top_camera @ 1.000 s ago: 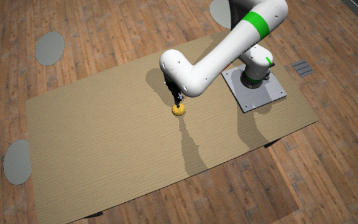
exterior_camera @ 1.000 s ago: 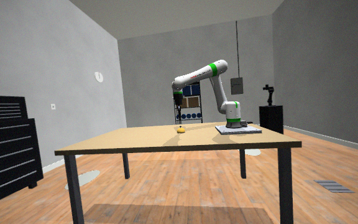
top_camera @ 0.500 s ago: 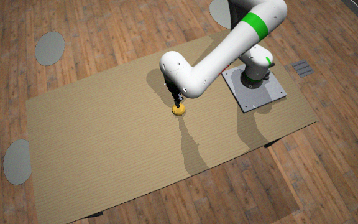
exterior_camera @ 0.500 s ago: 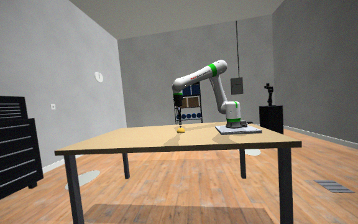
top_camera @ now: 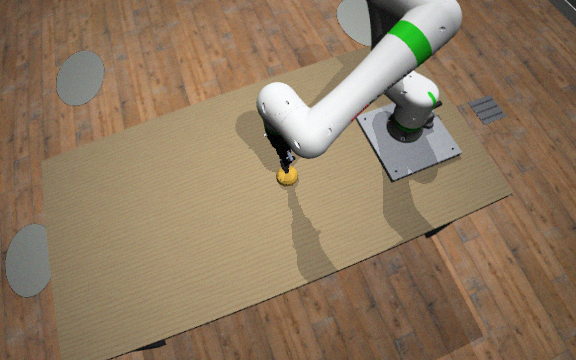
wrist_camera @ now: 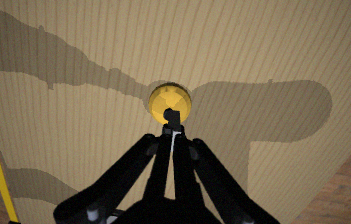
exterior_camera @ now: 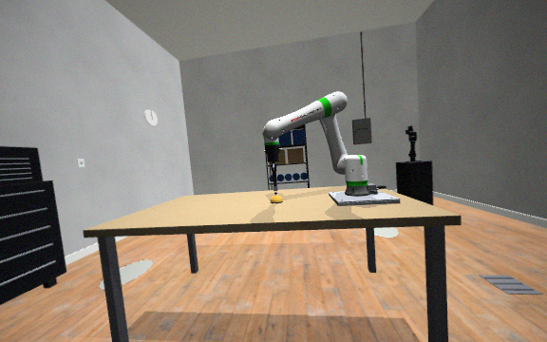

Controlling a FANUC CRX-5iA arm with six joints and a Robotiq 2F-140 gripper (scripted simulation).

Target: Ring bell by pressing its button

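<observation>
Now: hand 10 mm to the right of the black button and 50 mm above it. Also, from my hand: small yellow bell (10 mm to the left, 70 mm below).
</observation>
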